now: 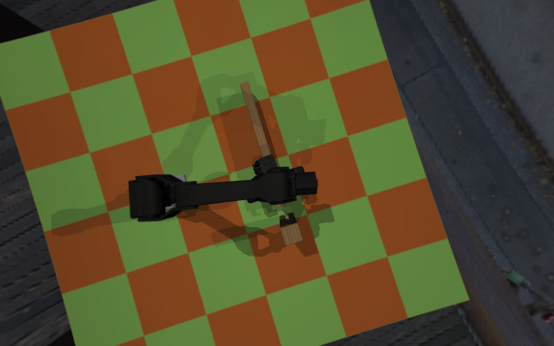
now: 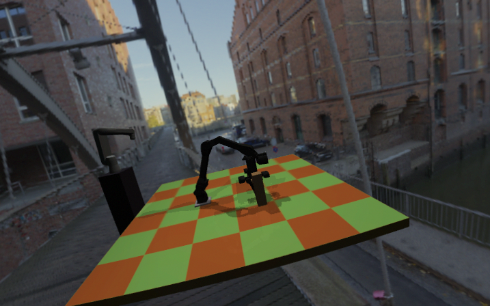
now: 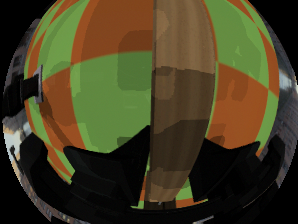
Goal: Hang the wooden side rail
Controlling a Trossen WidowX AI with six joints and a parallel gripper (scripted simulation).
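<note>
My gripper tip is 20 mm short of the headboard post, 130 mm to the left of it and 50 mm below it.
</note>
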